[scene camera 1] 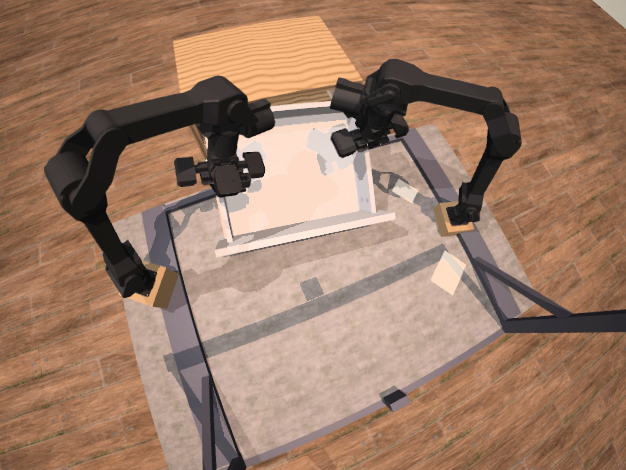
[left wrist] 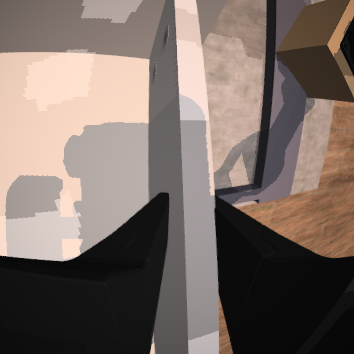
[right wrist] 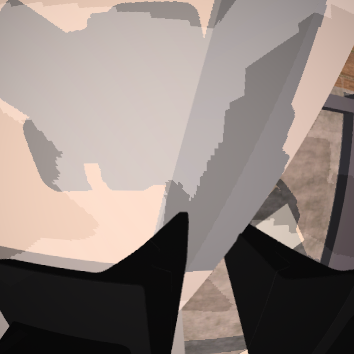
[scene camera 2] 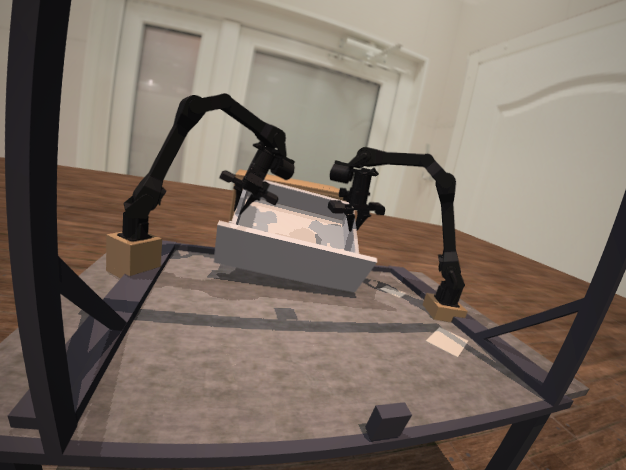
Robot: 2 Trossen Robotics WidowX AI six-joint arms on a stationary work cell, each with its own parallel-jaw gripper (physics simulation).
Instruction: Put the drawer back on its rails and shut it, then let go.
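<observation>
The white drawer is out in front of the wooden cabinet, its back end close to the cabinet's front. In scene camera 2 its front panel slopes down to the right, above the table. My left gripper is shut on the drawer's left side wall, a finger on each side of it. My right gripper is shut on the drawer's right side wall, which runs aslant between the fingers. The rails are mostly hidden; whether the drawer sits on them I cannot tell.
A dark metal frame borders the grey table. A small dark block sits at the front edge. Upright frame posts stand at the front corners. Wooden blocks carry the arms.
</observation>
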